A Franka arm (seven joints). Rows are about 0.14 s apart.
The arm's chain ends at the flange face. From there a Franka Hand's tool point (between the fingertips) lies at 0.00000 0.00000 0.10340 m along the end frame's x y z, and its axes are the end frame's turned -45 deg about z.
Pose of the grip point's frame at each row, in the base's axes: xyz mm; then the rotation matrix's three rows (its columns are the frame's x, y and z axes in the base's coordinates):
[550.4, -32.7, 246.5], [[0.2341, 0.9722, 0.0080], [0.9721, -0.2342, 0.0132], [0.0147, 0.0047, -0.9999]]
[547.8, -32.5, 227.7], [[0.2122, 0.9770, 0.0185], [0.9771, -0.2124, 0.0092], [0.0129, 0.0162, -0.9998]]
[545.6, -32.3, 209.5], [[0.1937, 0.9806, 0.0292], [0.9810, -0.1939, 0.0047], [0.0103, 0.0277, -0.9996]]
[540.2, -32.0, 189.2], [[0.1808, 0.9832, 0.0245], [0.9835, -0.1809, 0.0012], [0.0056, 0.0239, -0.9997]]
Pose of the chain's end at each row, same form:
[549.6, -34.1, 349.9], [[0.8530, 0.5219, 0.0080], [0.5218, -0.8530, 0.0132], [0.0137, -0.0071, -0.9999]]
[545.9, -33.5, 331.1], [[0.8409, 0.5408, 0.0185], [0.5407, -0.8411, 0.0092], [0.0206, 0.0023, -0.9998]]
[542.6, -32.8, 312.9], [[0.8304, 0.5564, 0.0292], [0.5566, -0.8308, 0.0047], [0.0269, 0.0123, -0.9996]]
[537.7, -32.1, 292.6], [[0.8231, 0.5674, 0.0245], [0.5675, -0.8234, 0.0012], [0.0209, 0.0129, -0.9997]]

